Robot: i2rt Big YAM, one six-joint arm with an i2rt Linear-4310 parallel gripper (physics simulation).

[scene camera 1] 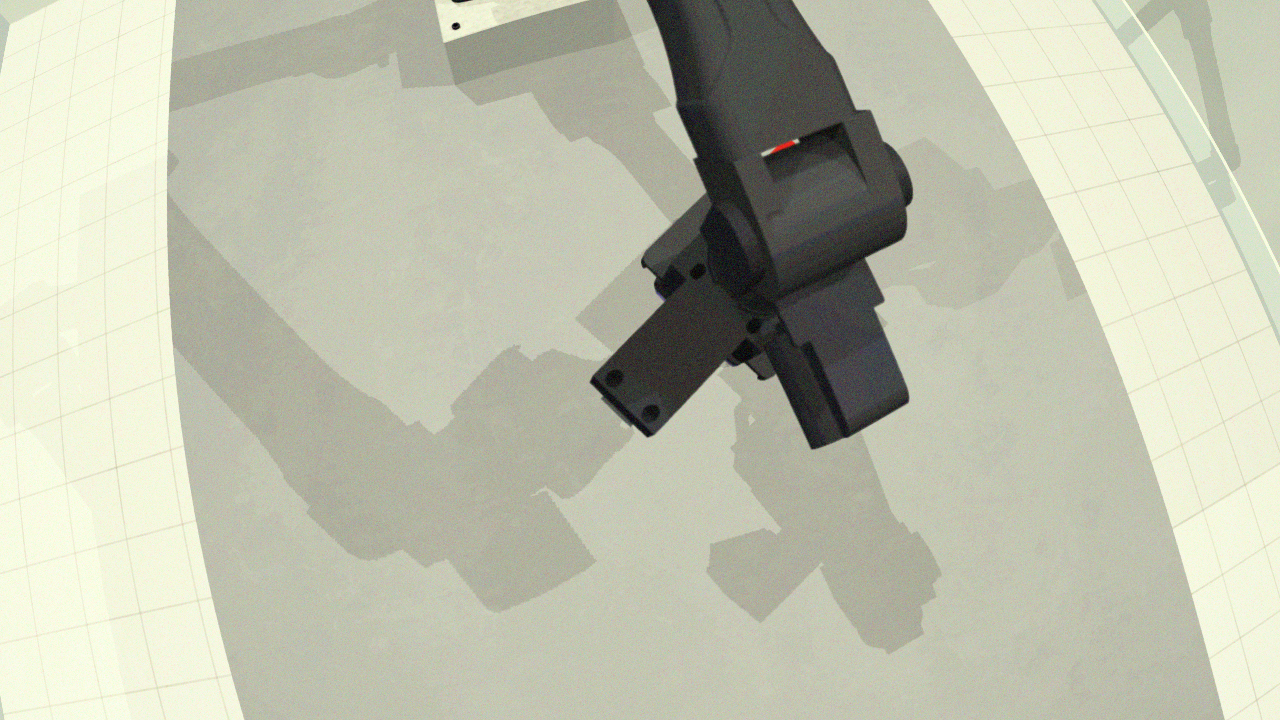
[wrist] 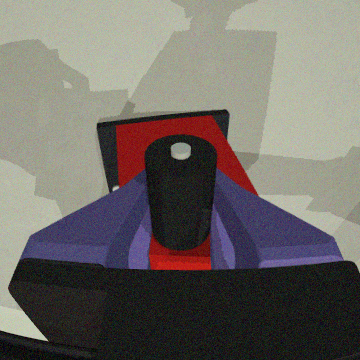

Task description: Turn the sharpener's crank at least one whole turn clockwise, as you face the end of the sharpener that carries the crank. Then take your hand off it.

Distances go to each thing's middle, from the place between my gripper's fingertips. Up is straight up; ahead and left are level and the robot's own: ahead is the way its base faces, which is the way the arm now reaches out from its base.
Right now my hand is 30 mm below the black crank handle [wrist: 180, 191], 10 mm to the left of it and 10 mm short of it.
